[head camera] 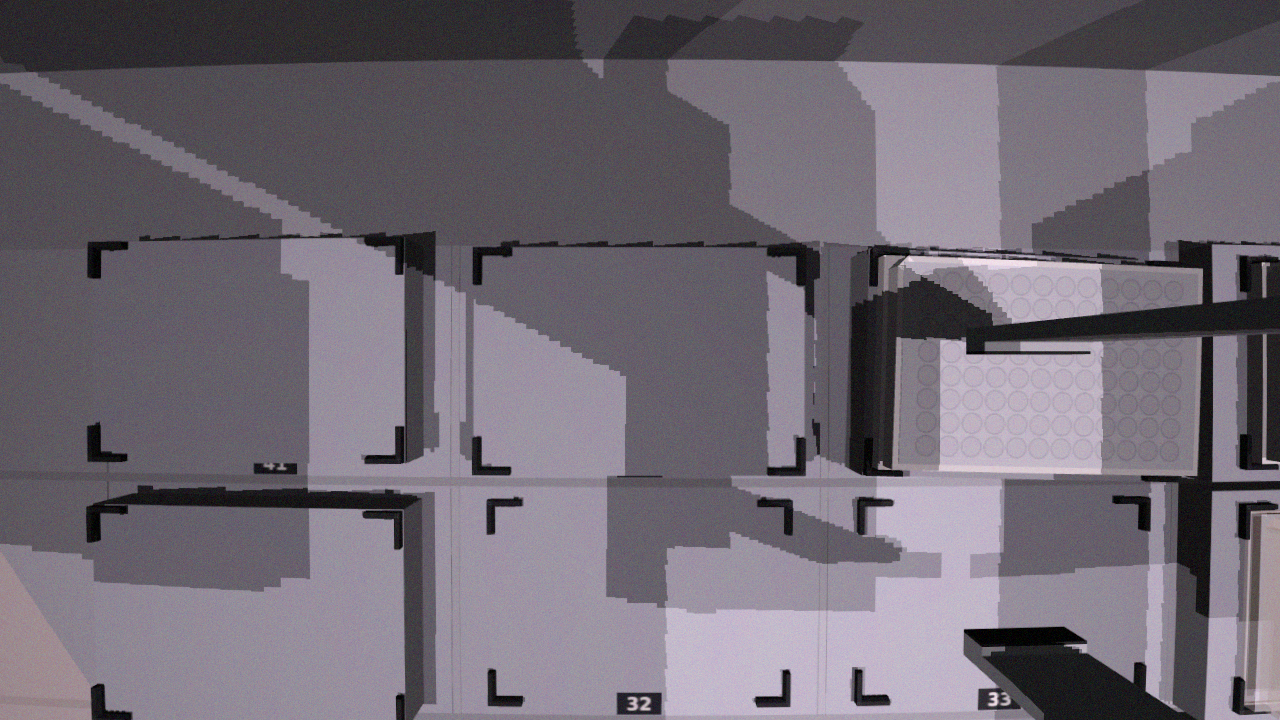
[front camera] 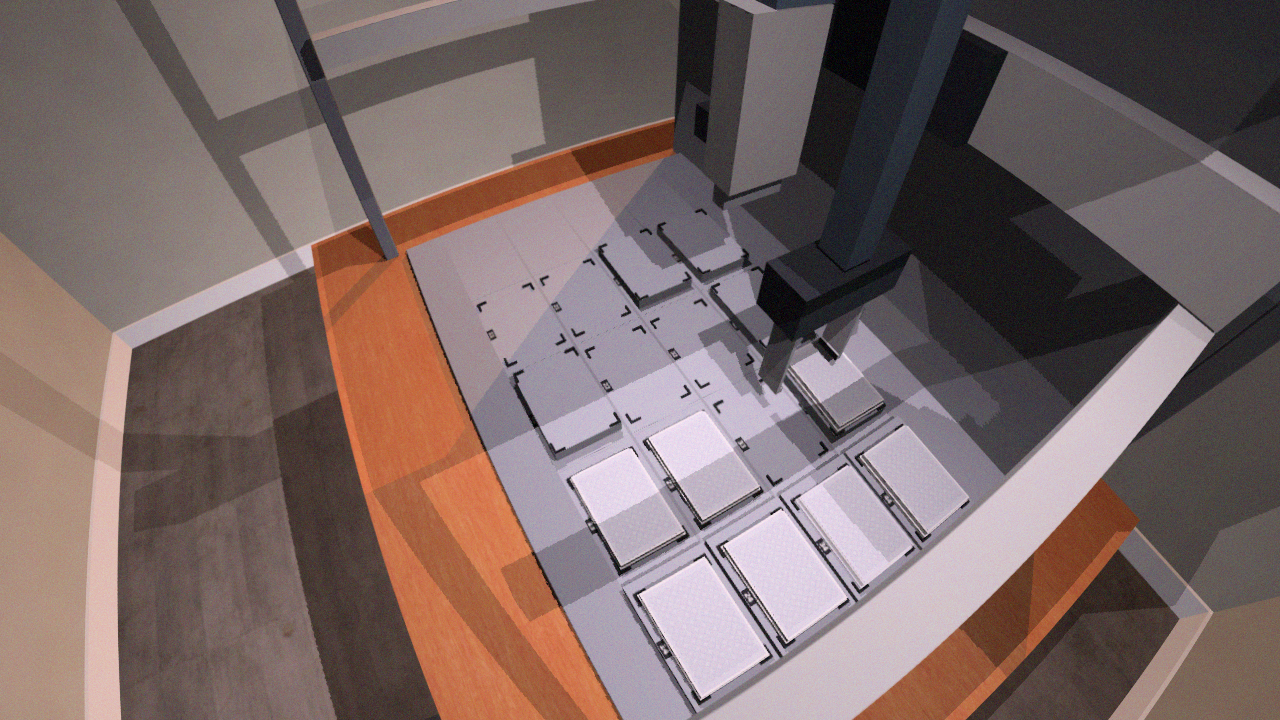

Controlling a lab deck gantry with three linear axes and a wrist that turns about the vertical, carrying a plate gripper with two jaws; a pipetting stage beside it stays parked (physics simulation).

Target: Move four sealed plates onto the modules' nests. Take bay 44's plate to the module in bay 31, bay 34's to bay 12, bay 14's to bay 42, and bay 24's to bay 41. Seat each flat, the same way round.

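Seen in the pictures: gripper, fingertip midpoint: (head camera: pixel 1016 492) (front camera: pixel 800 365); robot's base at its link origin: (front camera: pixel 479 306).
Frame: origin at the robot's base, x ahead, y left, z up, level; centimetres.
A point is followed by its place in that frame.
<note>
My gripper (front camera: pixel 801 367) {y 31.9, x 35.8, z 5.5 cm} (head camera: pixel 1002 492) {y 31.9, x 35.8, z 5.5 cm} is open and empty, its jaws wide apart, above the line between bays 33 and 43. White sealed plates lie flat at the front row: bay 44's (front camera: pixel 913 479) {y 35.6, x 55.7, z 2.9 cm}, bay 34's (front camera: pixel 859 519) {y 26.1, x 55.6, z 2.9 cm} (head camera: pixel 1266 608) {y 26.0, x 49.4, z 2.2 cm}, bay 24's (front camera: pixel 783 573) {y 14.7, x 55.6, z 2.9 cm} and bay 14's (front camera: pixel 702 626) {y 4.1, x 55.7, z 2.9 cm}. The raised modules in bay 31 (front camera: pixel 644 268) {y 25.1, x 7.6, z 1.9 cm} (head camera: pixel 250 635) {y 24.9, x 6.5, z 1.9 cm}, bay 41 (front camera: pixel 702 240) {y 36.8, x 6.5, z 1.9 cm} (head camera: pixel 205 358) {y 36.5, x 4.7, z 1.9 cm}, bay 42 (front camera: pixel 742 300) {y 34.5, x 20.6, z 1.9 cm} (head camera: pixel 554 394) {y 35.1, x 19.3, z 1.9 cm} and bay 12 (front camera: pixel 572 407) {y 4.6, x 24.7, z 1.9 cm} bear no plates. The gripper body partly hides bay 42's module in the front view.
Another plate (front camera: pixel 836 385) {y 35.7, x 39.9, z 3.3 cm} (head camera: pixel 1029 420) {y 34.2, x 37.9, z 3.3 cm} sits raised in bay 43, under one jaw. Two more plates lie in bay 13 (front camera: pixel 626 507) {y 4.1, x 39.6, z 1.4 cm} and bay 23 (front camera: pixel 702 465) {y 14.6, x 39.5, z 1.4 cm}. The parked pipetting stage (front camera: pixel 774 98) stands at the back. A pale beam (front camera: pixel 1056 465) {y 16.3, x 61.7, z 40.0 cm} crosses the front right.
</note>
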